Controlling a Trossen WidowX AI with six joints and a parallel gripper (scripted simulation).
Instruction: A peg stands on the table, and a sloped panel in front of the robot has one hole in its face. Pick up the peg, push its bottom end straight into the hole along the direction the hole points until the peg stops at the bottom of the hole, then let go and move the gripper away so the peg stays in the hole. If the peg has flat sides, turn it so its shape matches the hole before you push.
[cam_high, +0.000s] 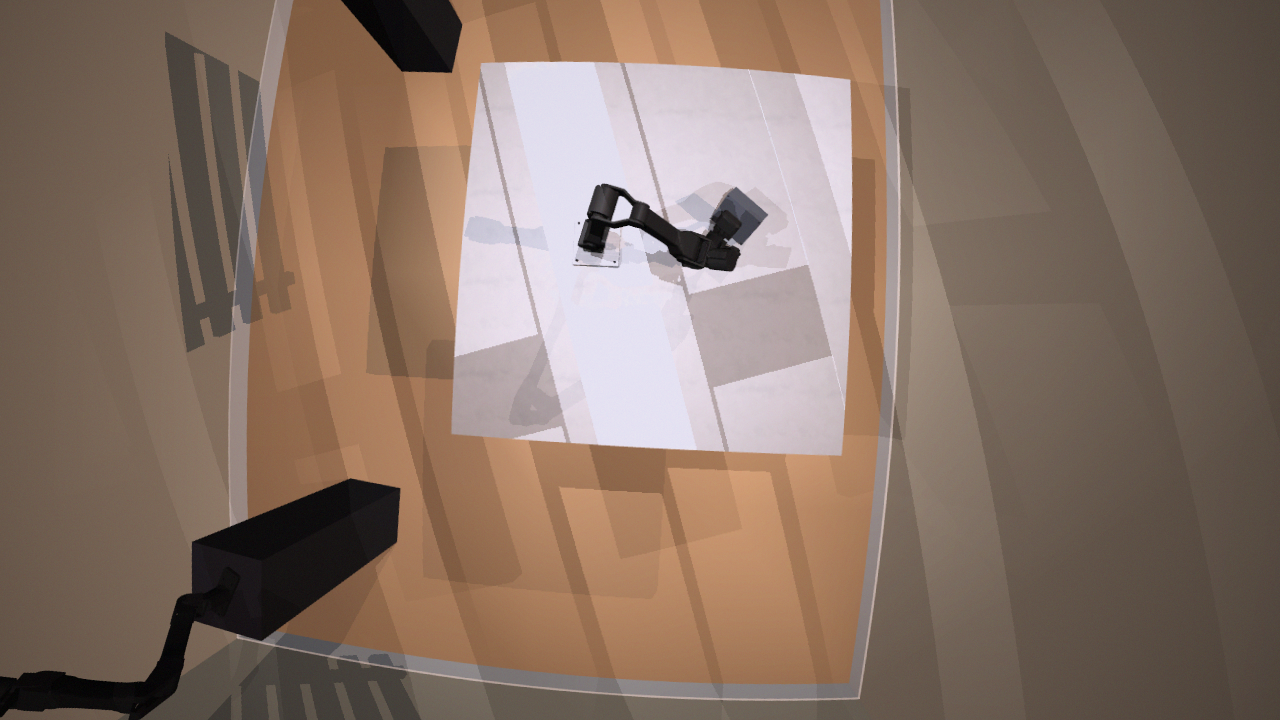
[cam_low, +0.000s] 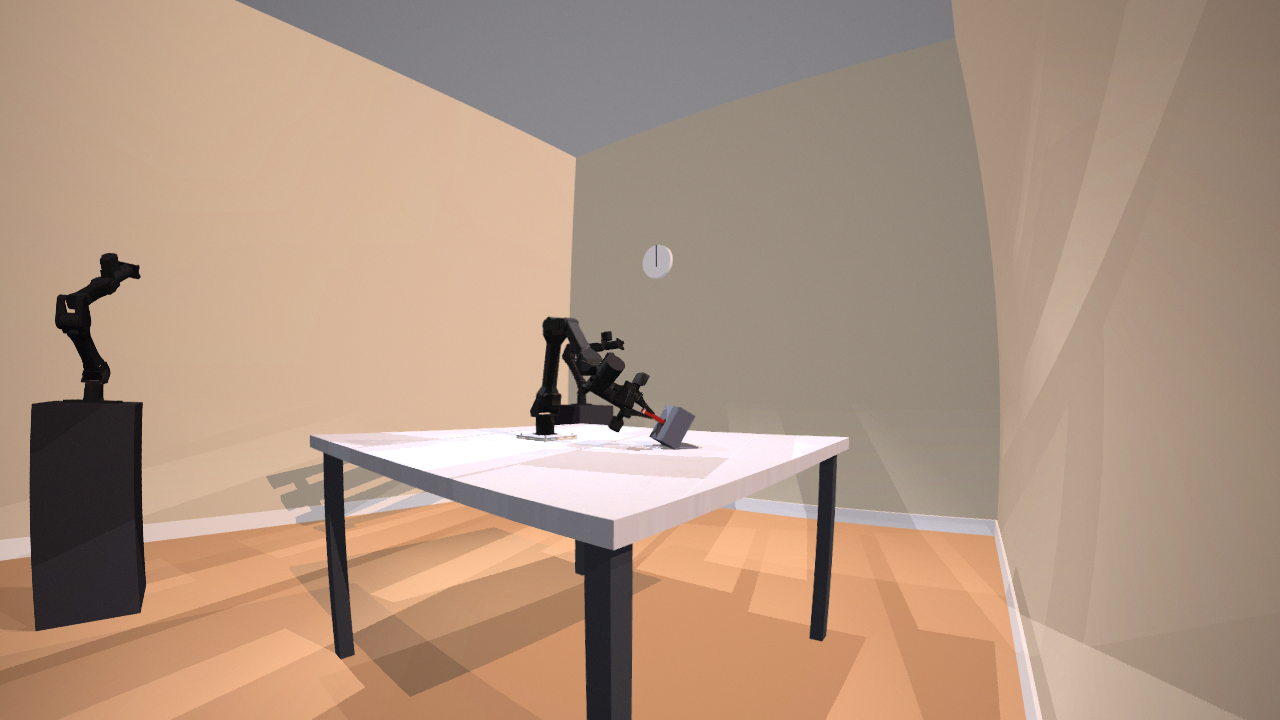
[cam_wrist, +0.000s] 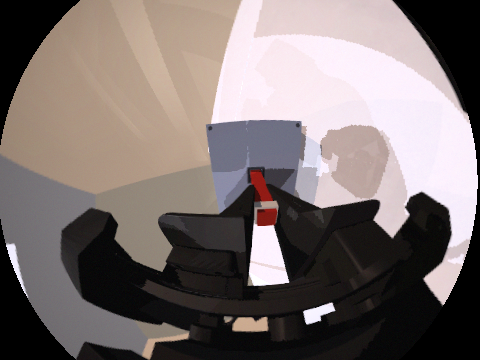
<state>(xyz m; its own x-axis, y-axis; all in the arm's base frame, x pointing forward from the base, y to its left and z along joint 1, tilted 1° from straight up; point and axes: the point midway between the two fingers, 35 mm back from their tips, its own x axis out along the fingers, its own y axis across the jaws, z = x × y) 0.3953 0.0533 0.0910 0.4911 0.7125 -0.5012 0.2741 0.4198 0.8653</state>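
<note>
The grey sloped panel lies 5 cm to the left of my gripper tip, 3 cm below it and 3 cm ahead of it. The rest, counted from my gripper tip: red peg: 1 cm to the right, 1 cm behind, 1 cm above.
</note>
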